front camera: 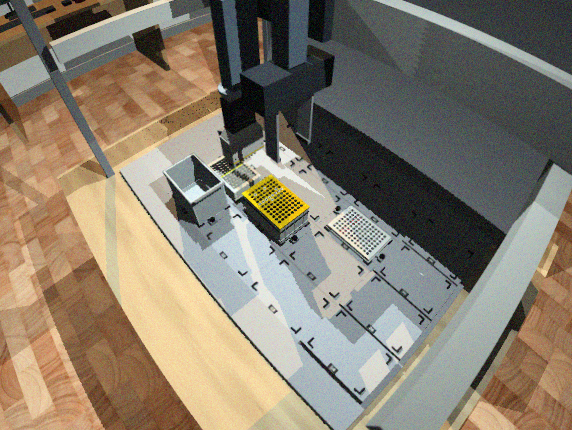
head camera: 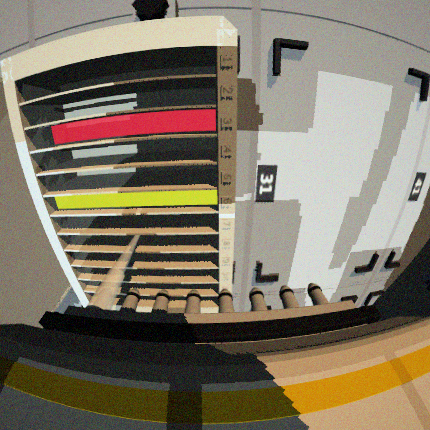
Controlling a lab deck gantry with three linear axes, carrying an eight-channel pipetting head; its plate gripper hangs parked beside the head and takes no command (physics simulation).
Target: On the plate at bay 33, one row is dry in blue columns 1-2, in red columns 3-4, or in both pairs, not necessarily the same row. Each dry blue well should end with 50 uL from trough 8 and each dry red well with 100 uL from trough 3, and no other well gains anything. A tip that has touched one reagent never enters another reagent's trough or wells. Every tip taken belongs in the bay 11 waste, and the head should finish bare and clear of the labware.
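Note:
The trough block (front camera: 239,193) (head camera: 125,37) stands under the pipetting head (front camera: 240,115) (head camera: 210,325). In the head view, red liquid (head camera: 135,126) shows in trough 3 and yellow liquid (head camera: 137,199) in trough 6; liquid in trough 8 does not show. One long tip (head camera: 116,276) is on the leftmost channel, its end seen against troughs 7-8, height unclear. The other seven nozzles look bare. The white plate (front camera: 359,232) lies at the right; its wells are too small to read. The waste bin (front camera: 207,207) stands at the left. My plate gripper (front camera: 290,150) hangs parked, paddles apart and empty.
A yellow tip rack (front camera: 276,201) stands between the trough block and the plate, with some light tips in it. The bay 31 label (head camera: 266,183) and black corner brackets (head camera: 278,56) show beside the trough block. A dark wall rises behind the deck.

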